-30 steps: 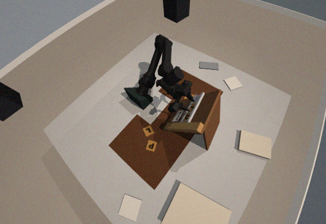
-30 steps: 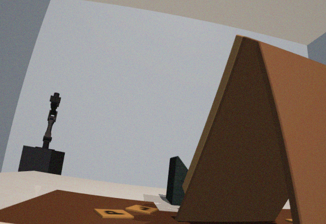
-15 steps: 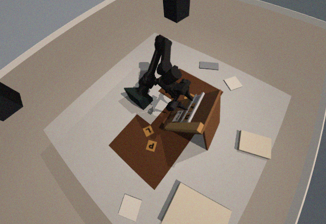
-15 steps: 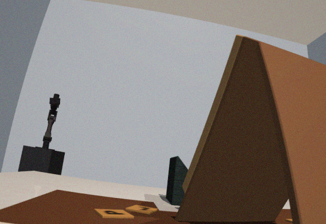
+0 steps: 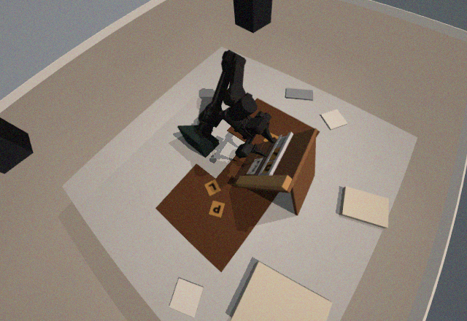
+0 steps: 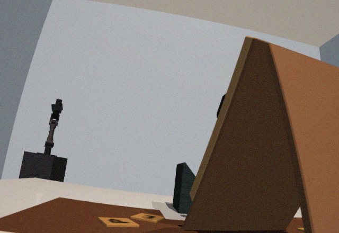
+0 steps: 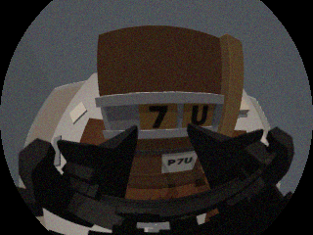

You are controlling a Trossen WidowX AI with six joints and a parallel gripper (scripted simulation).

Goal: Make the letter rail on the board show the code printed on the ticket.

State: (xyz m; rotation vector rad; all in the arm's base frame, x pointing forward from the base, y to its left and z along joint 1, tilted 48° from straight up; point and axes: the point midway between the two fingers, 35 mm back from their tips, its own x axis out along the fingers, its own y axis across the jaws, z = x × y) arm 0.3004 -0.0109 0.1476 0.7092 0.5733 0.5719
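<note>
Now: gripper tip 2 cm short of the letter tile, 1 cm to the right of it and 2 cm above it. Round my gripper tip: white ticket: 2 cm behind, 5 cm to the right, 11 cm below; then brown mat: 11 cm behind, 8 cm to the right, 19 cm below; then grey slab: 17 cm behind, 46 cm to the left, 19 cm below.
</note>
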